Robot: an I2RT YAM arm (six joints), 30 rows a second.
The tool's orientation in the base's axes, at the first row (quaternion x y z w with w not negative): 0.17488 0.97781 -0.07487 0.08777
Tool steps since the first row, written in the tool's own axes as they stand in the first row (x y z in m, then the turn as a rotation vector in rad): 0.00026 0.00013 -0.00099 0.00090 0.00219 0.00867; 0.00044 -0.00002 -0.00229 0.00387 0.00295 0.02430; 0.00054 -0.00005 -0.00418 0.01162 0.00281 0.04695; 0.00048 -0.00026 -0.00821 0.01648 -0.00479 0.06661; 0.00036 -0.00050 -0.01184 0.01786 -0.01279 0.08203; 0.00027 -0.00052 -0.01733 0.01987 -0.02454 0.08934; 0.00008 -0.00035 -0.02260 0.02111 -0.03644 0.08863; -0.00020 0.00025 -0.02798 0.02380 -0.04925 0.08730
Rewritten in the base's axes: -0.00034 0.00038 0.00090 0.00121 0.00079 -0.00887; -0.00075 0.00053 0.00214 0.00101 -0.00029 -0.02476; -0.00112 0.00087 0.00397 -0.00290 -0.00189 -0.04832; -0.00173 0.00137 0.00793 -0.00723 -0.01082 -0.06754; -0.00223 0.00175 0.01151 -0.00910 -0.02052 -0.08190; -0.00295 0.00268 0.01688 -0.01407 -0.03205 -0.08805; -0.00349 0.00370 0.02202 -0.01954 -0.04256 -0.08623; -0.00380 0.00512 0.02725 -0.02677 -0.05332 -0.08399
